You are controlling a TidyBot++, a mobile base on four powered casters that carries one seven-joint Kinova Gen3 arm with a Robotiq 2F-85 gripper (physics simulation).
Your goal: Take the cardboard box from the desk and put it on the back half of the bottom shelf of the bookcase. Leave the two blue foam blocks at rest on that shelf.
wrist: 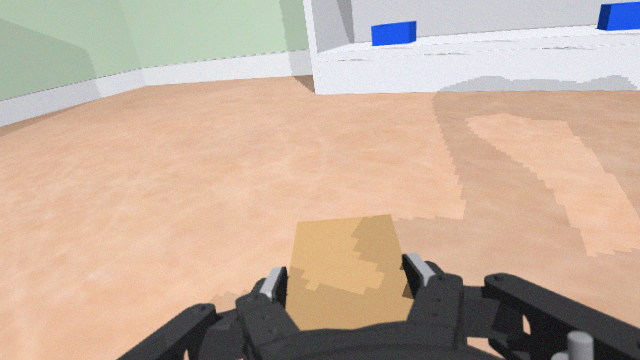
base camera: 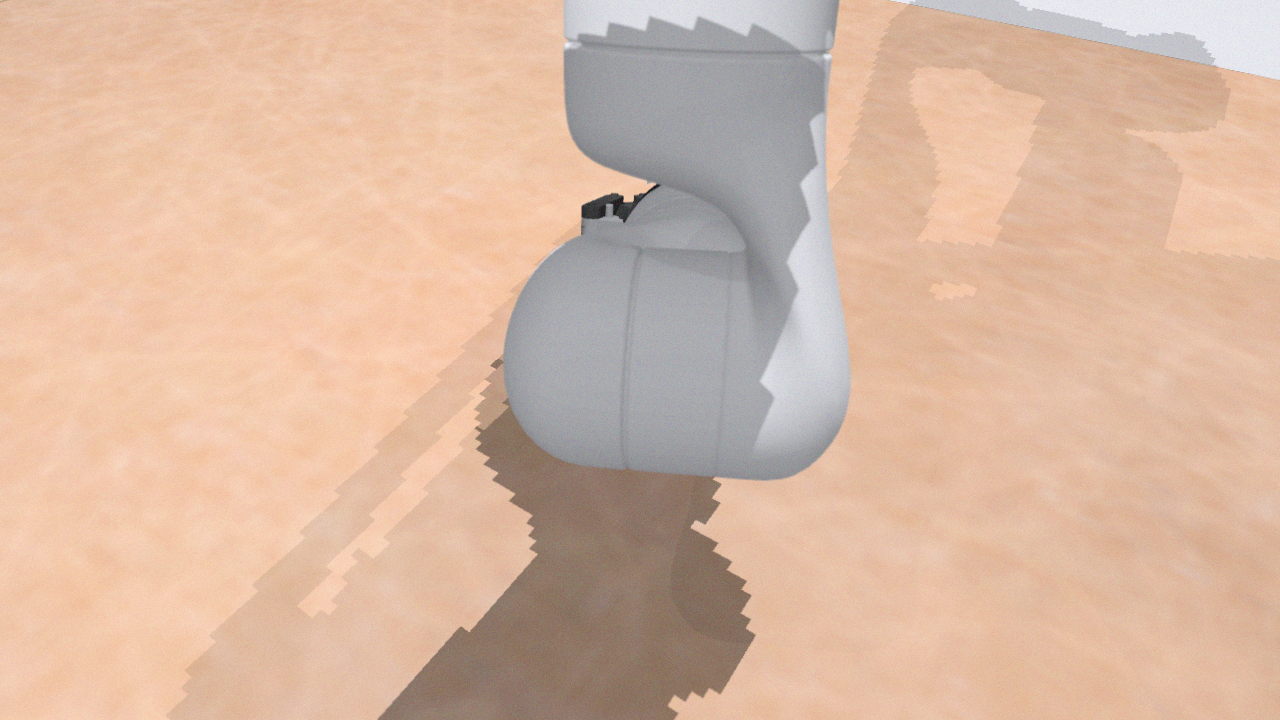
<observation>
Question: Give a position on a white bookcase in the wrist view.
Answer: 452, 53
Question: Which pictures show the tan cardboard box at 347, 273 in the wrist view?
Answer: The wrist view only.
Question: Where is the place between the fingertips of my gripper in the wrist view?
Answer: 345, 278
</observation>
